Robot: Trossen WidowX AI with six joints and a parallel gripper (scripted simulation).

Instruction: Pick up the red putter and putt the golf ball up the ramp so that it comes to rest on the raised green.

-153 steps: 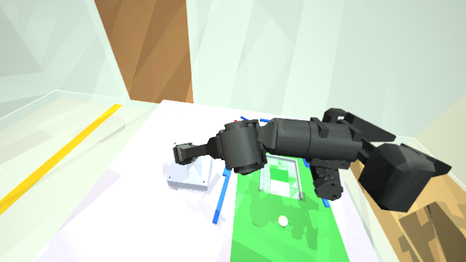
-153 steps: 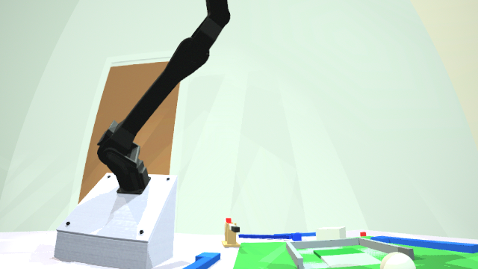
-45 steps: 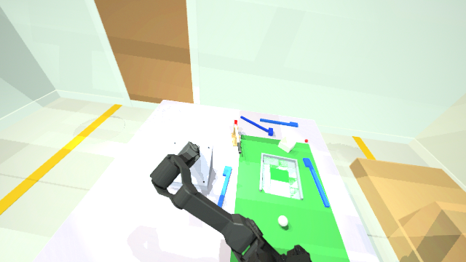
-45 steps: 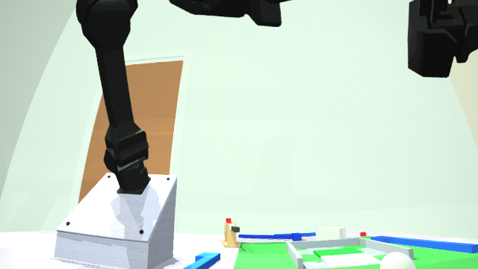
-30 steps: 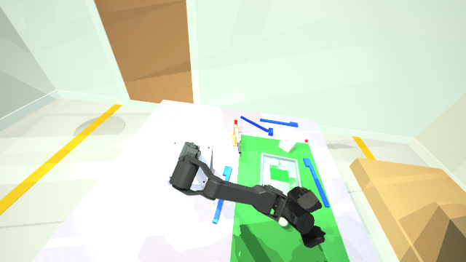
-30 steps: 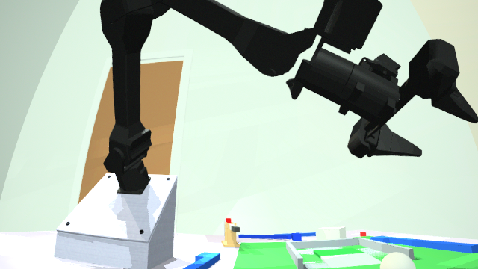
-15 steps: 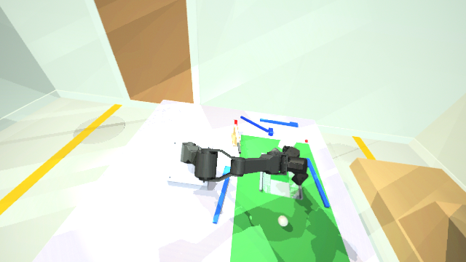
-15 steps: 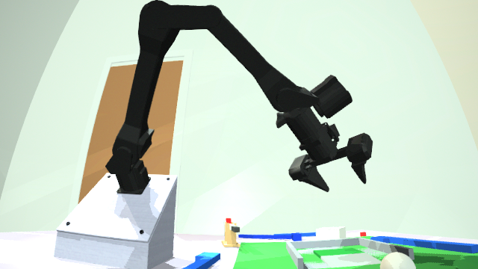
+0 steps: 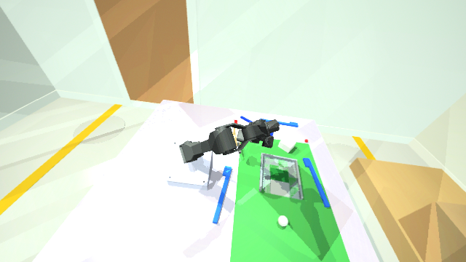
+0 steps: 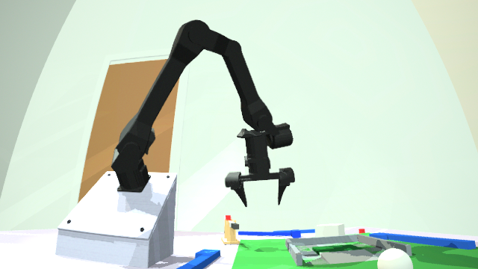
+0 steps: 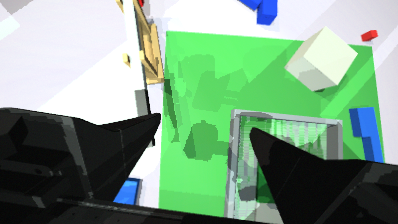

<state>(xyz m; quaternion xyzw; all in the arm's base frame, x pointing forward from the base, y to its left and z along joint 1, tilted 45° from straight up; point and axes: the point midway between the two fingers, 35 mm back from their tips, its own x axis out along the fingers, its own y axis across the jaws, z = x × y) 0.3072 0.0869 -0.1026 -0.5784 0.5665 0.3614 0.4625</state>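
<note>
Right now my gripper tip is 13 cm to the right of the tan piece, 10 cm past it and 8 cm above it. Also, from my gripper tip: small red dot (40 cm ahead, 21 cm to the left, 11 cm below); white golf ball (36 cm to the right, 14 cm ahead, 9 cm below); green mat (18 cm to the right, 17 cm ahead, 12 cm below).
</note>
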